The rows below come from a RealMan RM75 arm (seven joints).
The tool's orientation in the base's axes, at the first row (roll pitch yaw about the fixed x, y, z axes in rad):
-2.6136 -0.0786 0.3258
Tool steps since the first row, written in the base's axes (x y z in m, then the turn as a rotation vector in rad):
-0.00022 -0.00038 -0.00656 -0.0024 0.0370 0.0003
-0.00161 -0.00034 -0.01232 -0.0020 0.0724 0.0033
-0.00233 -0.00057 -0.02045 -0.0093 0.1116 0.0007
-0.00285 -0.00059 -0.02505 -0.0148 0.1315 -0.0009
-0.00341 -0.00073 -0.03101 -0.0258 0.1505 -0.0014
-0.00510 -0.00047 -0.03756 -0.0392 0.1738 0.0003
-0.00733 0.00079 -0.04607 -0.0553 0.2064 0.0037
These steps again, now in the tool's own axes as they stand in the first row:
-0.00084 0.00353 0.00548 0.0096 -0.0307 0.0184
-0.00260 0.00596 0.01060 0.0215 -0.0606 0.0335
-0.00399 0.01000 0.01755 0.0269 -0.0932 0.0560
-0.00485 0.01216 0.02155 0.0279 -0.1101 0.0678
-0.00589 0.01509 0.02667 0.0235 -0.1287 0.0788
-0.00792 0.01764 0.03261 0.0185 -0.1525 0.0903
-0.01029 0.02020 0.04078 0.0139 -0.1855 0.1052

